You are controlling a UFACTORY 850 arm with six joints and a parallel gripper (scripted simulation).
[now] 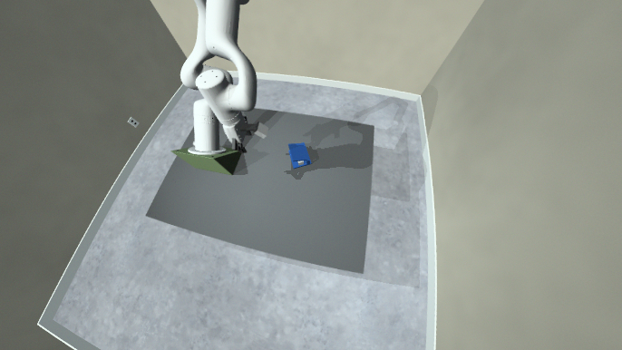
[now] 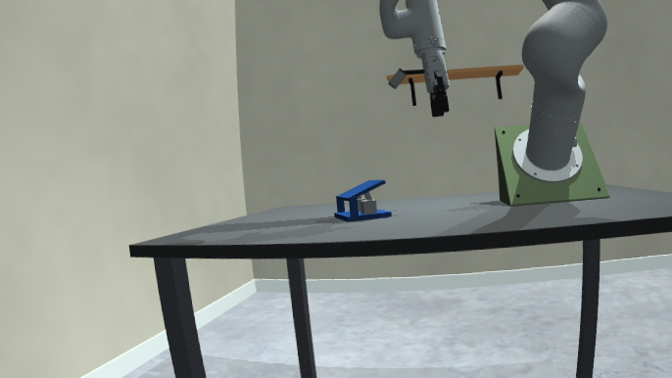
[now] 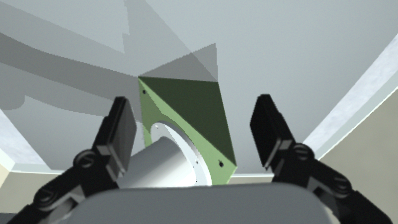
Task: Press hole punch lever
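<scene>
Now: hand 21 cm short of the hole punch lever, 8 cm to the right of it and 19 cm above it. From my hand the other things lie so: blue hole punch 22 cm ahead, 8 cm to the left, 21 cm below.
</scene>
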